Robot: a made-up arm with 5 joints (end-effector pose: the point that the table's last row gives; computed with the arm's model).
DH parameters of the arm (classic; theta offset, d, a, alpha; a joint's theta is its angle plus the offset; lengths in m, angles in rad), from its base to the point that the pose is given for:
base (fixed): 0 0.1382 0 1.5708
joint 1: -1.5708 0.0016 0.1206 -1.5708
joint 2: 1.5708 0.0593 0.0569 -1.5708
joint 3: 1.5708 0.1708 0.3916 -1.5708
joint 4: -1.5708 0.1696 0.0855 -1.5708
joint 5: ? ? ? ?
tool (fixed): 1.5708 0.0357 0 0
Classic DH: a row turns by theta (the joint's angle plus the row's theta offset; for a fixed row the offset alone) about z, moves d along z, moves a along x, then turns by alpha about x.
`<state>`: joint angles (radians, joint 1 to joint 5).
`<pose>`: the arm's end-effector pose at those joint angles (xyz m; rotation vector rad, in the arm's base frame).
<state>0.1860 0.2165 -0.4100 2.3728 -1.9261</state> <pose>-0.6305 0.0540 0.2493 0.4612 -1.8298 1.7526</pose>
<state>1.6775 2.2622 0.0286 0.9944 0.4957</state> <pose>0.5442 -0.2899 -0.0846 2.1404 -1.2788 0.5251</pose>
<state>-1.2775 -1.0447 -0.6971 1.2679 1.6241</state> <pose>-0.1651 0.5126 0.4401 -2.3919 -1.0227 0.3468</pose>
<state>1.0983 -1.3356 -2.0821 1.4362 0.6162</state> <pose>0.5588 0.5810 0.0211 0.6861 0.7891 1.8120</pose>
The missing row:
joint 5: -1.5708 -0.2812 0.0186 -1.5708
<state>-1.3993 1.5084 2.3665 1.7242 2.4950</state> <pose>-0.2006 -0.4514 -0.4153 0.1218 0.0595 -1.5968</pose>
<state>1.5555 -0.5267 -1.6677 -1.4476 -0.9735</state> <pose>0.3753 0.2465 0.0090 2.5182 -0.8390 -0.2512</pose>
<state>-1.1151 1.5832 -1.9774 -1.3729 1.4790</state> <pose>0.1940 0.0782 0.2043 -1.9895 -2.3998 0.0554</pose>
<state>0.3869 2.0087 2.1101 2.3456 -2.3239</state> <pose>0.7268 -0.1457 -0.2256 0.7712 0.5096 -0.7222</pose>
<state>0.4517 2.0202 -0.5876 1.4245 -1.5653</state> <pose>-0.2677 -0.4657 -0.2300 -2.3895 1.6291 0.5259</pose>
